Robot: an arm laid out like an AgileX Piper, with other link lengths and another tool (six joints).
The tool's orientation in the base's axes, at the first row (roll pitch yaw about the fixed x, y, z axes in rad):
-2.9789, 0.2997, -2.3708
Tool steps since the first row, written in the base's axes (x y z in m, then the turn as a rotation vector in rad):
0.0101, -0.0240, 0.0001, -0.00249, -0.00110, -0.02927
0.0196, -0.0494, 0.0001, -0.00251, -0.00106, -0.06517
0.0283, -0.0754, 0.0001, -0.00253, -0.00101, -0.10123
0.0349, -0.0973, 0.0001, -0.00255, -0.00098, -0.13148
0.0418, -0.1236, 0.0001, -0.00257, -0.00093, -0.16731
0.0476, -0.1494, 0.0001, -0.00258, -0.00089, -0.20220
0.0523, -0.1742, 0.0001, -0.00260, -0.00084, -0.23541
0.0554, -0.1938, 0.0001, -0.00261, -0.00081, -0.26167
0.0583, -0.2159, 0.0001, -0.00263, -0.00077, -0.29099
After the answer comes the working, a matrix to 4 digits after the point.
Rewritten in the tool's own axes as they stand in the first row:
0.0090, -0.0244, 0.0011, 0.01108, 0.00534, 0.02670
0.0194, -0.0494, 0.0019, 0.02167, 0.01094, 0.06054
0.0308, -0.0744, 0.0025, 0.03229, 0.01657, 0.09454
0.0408, -0.0949, 0.0027, 0.04122, 0.02129, 0.12305
0.0536, -0.1189, 0.0026, 0.05178, 0.02688, 0.15683
0.0668, -0.1418, 0.0023, 0.06206, 0.03232, 0.18973
0.0801, -0.1633, 0.0016, 0.07184, 0.03751, 0.22104
0.0910, -0.1798, 0.0009, 0.07958, 0.04160, 0.24579
0.1037, -0.1981, -0.0001, 0.08823, 0.04618, 0.27343

The tool's axes in the first row as the columns of a matrix, in the base's axes (rounded; the answer above uses it unrounded):
-0.6854, -0.6532, 0.3218
-0.6656, 0.7412, 0.0868
-0.2952, -0.1548, -0.9428

